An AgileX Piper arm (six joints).
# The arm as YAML. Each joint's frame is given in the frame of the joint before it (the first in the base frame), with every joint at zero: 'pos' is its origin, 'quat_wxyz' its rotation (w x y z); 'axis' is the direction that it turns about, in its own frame. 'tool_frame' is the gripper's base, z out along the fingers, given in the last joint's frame.
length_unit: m
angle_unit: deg
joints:
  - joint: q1
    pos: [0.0, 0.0, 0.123]
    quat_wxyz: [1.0, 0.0, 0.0, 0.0]
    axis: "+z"
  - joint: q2
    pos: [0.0, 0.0, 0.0]
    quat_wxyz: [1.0, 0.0, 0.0, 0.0]
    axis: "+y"
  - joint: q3
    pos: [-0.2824, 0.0, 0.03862]
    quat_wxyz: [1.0, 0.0, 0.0, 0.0]
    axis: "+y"
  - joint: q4
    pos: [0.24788, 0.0, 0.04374]
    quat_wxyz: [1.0, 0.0, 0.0, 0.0]
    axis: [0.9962, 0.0, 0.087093]
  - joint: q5
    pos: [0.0, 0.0, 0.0]
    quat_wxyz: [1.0, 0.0, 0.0, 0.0]
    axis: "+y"
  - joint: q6
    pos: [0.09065, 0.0, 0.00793]
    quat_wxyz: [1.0, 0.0, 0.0, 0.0]
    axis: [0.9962, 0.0, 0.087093]
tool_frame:
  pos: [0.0, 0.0, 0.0]
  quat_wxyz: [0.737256, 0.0, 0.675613, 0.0]
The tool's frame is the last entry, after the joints.
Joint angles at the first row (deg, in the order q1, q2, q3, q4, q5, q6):
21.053, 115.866, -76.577, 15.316, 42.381, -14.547
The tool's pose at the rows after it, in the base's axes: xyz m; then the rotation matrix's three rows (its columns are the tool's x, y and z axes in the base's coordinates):
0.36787 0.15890 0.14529; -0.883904 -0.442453 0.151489; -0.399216 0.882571 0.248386; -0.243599 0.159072 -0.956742
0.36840 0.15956 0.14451; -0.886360 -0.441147 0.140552; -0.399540 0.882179 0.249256; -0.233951 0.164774 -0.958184
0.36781 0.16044 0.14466; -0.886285 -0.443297 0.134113; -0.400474 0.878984 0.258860; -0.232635 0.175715 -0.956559
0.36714 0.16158 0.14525; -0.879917 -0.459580 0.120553; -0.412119 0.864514 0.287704; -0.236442 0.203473 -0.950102
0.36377 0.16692 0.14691; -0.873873 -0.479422 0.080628; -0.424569 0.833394 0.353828; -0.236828 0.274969 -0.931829
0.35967 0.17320 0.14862; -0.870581 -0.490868 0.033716; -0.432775 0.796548 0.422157; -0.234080 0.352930 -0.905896
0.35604 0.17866 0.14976; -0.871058 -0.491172 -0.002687; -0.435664 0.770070 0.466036; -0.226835 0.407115 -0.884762
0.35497 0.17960 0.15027; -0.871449 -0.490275 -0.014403; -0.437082 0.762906 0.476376; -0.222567 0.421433 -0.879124
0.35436 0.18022 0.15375; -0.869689 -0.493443 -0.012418; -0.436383 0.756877 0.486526; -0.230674 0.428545 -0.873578
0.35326 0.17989 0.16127; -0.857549 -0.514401 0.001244; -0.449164 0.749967 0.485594; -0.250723 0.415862 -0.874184
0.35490 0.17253 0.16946; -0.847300 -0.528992 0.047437; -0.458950 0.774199 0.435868; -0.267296 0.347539 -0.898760
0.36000 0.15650 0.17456; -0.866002 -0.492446 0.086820; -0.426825 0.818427 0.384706; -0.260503 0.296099 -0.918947
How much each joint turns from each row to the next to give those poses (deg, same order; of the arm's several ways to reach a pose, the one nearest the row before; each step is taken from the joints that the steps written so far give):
0.000, 0.812, -0.149, -0.097, 0.128, 0.001
-0.001, 0.351, -0.440, 0.208, 0.701, -0.002
0.002, -0.001, 0.000, 0.902, 0.253, -0.691
-0.239, 0.000, 0.001, 2.669, 0.526, -2.944
-0.109, 0.001, -0.002, 5.959, 1.807, -5.102
-0.001, 0.097, 0.002, 5.987, 2.345, -4.548
0.223, 0.118, -0.001, 3.766, 1.867, -2.274
0.001, 0.000, 0.001, 0.862, 0.682, -0.501
-0.001, -0.447, -0.001, 0.644, 0.265, -0.420
0.092, -1.144, 0.000, -0.607, 0.097, -0.404
-0.264, -1.586, 0.000, -4.900, -1.127, 2.457
-1.719, -1.064, 0.000, -4.545, -0.415, 3.903

